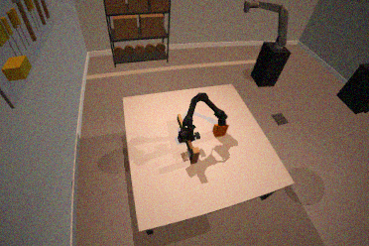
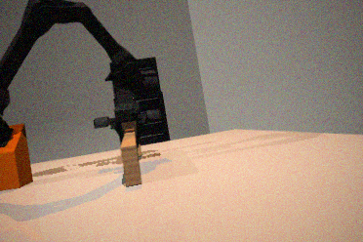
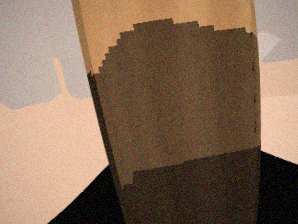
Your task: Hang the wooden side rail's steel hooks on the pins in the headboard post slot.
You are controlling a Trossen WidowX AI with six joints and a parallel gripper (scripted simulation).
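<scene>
My gripper tip is 1 cm past the wooden headboard post, 16 cm to the right of it and 4 cm below it.
</scene>
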